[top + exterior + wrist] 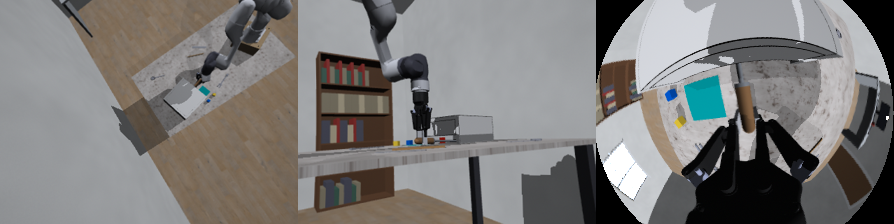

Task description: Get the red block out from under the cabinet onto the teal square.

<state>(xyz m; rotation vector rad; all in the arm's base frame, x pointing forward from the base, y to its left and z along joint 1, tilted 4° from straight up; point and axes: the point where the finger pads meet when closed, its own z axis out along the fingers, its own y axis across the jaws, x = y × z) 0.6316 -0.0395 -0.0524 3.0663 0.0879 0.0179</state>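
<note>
Now: the teal square 4 cm ahead of my hand, 11 cm to the left of it and 4 cm below it. Also, from my hand: hooked tool 14 cm ahead, 4 cm to the left, 2 cm below; yellow block 1 cm behind, 20 cm to the left, 2 cm below; blue block 8 cm ahead, 21 cm to the left, 2 cm below.
</note>
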